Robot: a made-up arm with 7 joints.
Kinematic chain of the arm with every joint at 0, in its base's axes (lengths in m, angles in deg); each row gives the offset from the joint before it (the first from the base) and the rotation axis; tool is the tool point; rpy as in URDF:
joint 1: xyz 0 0 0.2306 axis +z
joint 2: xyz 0 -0.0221 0.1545 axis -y
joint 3: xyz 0 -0.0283 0.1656 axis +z
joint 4: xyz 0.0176 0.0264 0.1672 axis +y
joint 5: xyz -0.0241 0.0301 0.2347 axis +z
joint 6: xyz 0 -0.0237 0.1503 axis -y
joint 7: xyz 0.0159 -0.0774 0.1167 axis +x
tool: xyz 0 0 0 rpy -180 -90 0
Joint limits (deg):
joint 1: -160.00..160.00
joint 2: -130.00..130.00
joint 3: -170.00..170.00
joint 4: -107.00..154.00
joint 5: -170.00..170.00
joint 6: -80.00..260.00
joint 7: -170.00..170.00
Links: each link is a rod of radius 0.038 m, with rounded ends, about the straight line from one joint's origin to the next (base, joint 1, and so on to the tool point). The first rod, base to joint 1, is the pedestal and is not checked.
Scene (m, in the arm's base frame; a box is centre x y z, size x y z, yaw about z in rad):
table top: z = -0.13
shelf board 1: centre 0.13 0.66 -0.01 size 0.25 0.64 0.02 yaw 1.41
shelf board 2: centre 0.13 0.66 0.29 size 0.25 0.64 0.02 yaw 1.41
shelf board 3: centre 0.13 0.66 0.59 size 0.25 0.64 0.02 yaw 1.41
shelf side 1: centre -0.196 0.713 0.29 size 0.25 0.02 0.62 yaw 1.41
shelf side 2: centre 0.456 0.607 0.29 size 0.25 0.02 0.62 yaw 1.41
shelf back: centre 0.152 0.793 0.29 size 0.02 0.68 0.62 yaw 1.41
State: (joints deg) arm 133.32 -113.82 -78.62 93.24 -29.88 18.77 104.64
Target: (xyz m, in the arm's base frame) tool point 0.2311 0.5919 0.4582
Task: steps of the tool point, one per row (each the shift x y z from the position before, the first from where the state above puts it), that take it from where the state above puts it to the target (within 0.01 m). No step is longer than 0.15 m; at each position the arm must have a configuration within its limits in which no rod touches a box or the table.
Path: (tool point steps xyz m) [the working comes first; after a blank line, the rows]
Joints at the target: 130.41 -100.09 -100.60 104.61 -25.58 14.27 104.64
Straight joint move there: touches shelf board 2.

1: -0.0093 -0.0697 0.0023
2: -0.0148 -0.0841 -0.0047
3: -0.0159 -0.0930 0.0024
4: 0.0339 0.0205 0.1055
5: 0.0166 -0.0048 0.1062
6: -0.0007 -0.0273 0.0987
7: 0.0128 0.0804 -0.0020
8: 0.0119 0.0740 0.0003
9: 0.0111 0.0665 0.0018

